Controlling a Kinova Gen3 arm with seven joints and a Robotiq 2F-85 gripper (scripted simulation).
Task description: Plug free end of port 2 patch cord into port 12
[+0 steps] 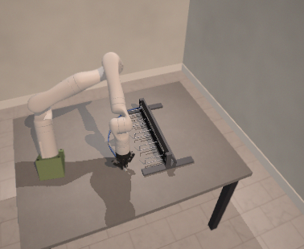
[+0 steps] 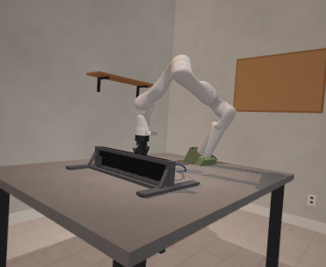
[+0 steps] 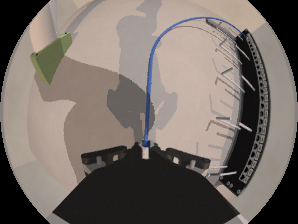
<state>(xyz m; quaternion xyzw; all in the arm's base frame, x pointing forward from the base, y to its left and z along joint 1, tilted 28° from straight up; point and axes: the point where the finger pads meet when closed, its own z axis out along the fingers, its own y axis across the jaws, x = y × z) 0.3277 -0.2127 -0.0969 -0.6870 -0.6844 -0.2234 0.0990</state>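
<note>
The white plug lies 1 cm to the right of my hand and 1 cm below it.
</note>
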